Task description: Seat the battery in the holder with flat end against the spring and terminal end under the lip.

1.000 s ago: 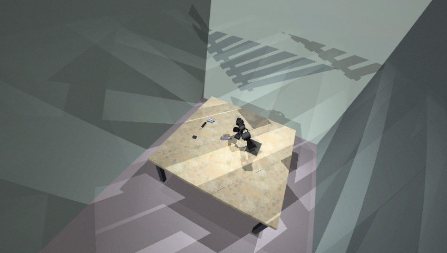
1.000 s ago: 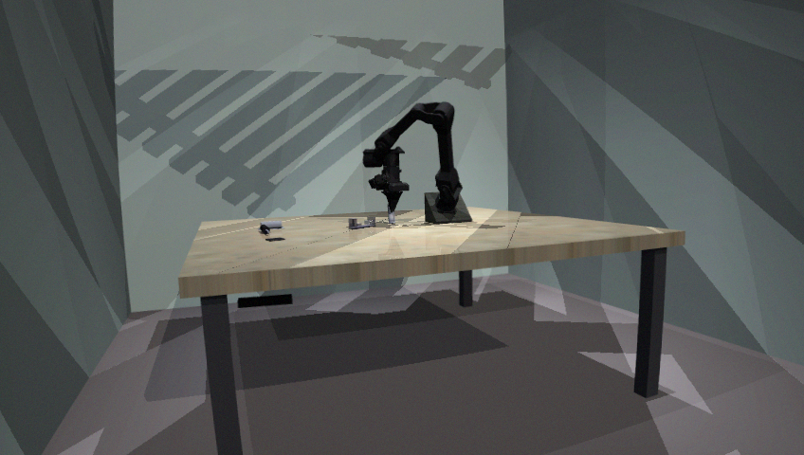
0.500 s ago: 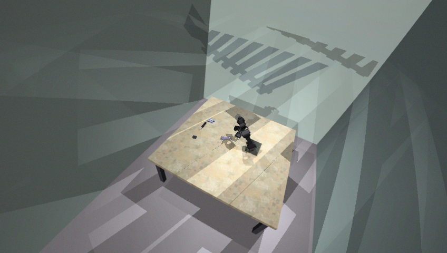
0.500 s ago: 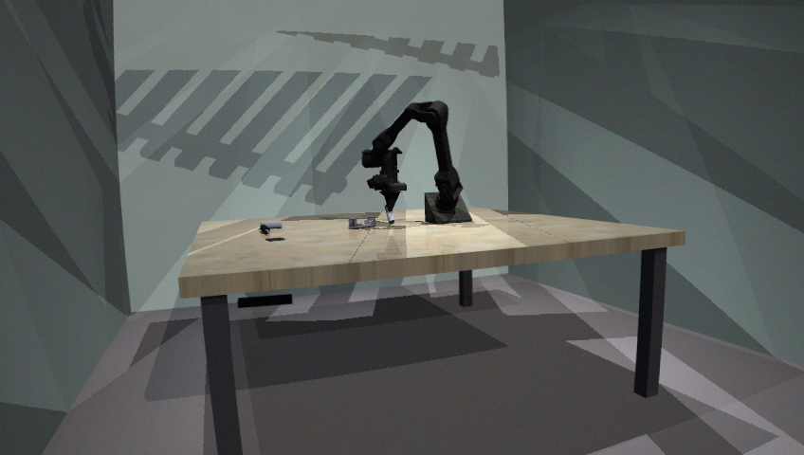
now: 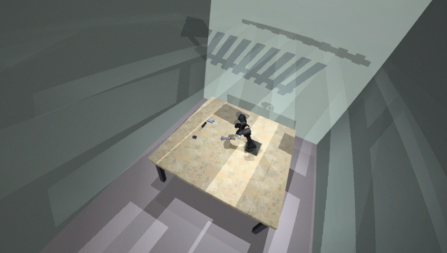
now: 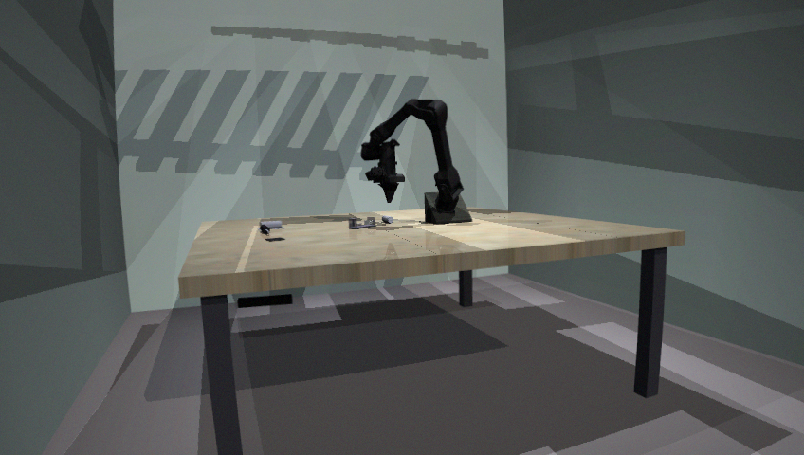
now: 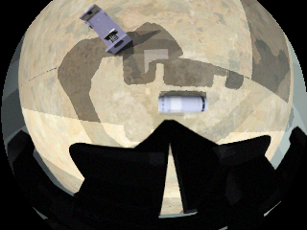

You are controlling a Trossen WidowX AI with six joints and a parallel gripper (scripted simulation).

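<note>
The battery lies 20 mm to the right of my gripper tip and 60 mm below it. The rest, counted from my gripper tip: small black block: 390 mm ahead, 320 mm to the left, 70 mm below; dark pen-like object: 430 mm ahead, 140 mm to the left, 60 mm below.
</note>
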